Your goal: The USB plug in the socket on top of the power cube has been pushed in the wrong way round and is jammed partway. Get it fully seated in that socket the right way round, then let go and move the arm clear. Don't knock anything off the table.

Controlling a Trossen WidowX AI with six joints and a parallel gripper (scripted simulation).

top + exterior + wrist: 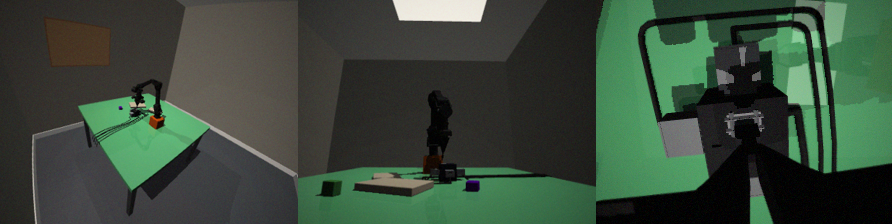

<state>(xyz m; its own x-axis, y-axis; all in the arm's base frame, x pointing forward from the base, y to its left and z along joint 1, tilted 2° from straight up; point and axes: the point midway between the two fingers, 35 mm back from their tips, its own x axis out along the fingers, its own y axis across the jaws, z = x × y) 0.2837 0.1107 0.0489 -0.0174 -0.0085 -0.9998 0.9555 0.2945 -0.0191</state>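
The USB socket lies 6 cm below my gripper tip. From my gripper tip the other things lie so: flat beige slab (23 cm ahead, 13 cm to the right, 12 cm below); then dark USB plug (2 cm below); then purple block (21 cm ahead, 14 cm to the left, 12 cm below).
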